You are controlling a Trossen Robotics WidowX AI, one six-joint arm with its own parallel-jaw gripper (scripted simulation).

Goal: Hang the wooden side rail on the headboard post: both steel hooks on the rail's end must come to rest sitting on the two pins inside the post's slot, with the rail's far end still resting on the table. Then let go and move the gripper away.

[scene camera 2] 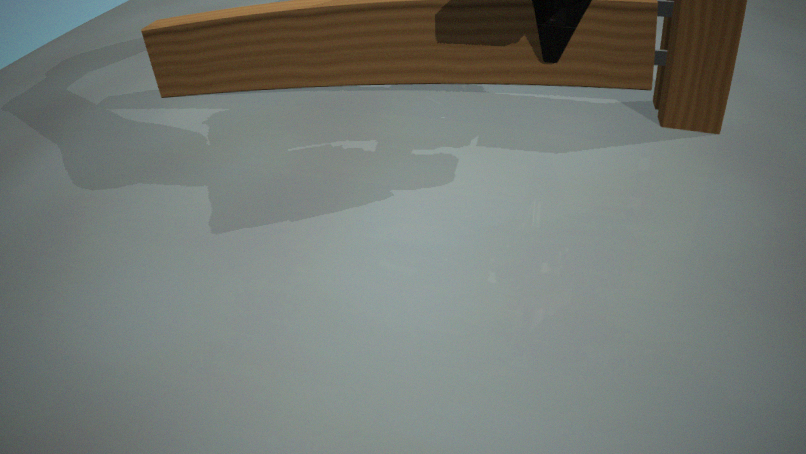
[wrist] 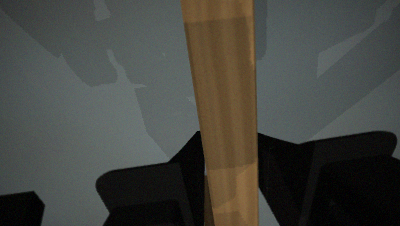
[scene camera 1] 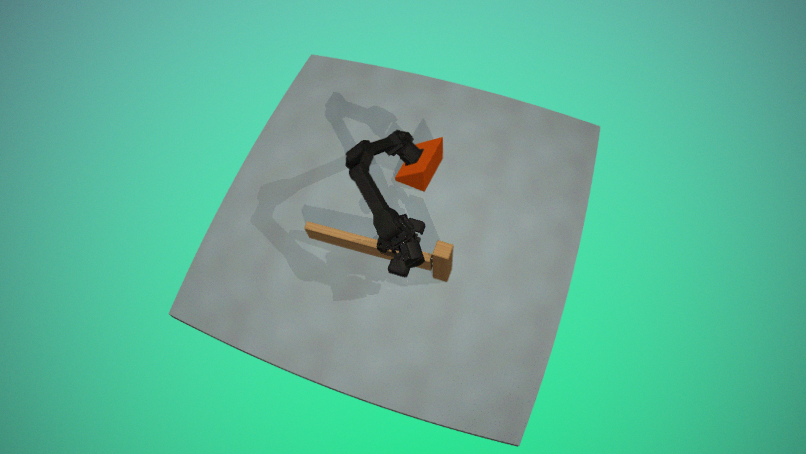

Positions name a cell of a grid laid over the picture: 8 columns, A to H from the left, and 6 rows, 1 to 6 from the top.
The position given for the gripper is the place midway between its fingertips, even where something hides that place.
The gripper shows in scene camera 2 (F1), in the wrist view (E4) and in scene camera 1 (E4). A wooden side rail shows in scene camera 2 (B1), in the wrist view (E2) and in scene camera 1 (D4).
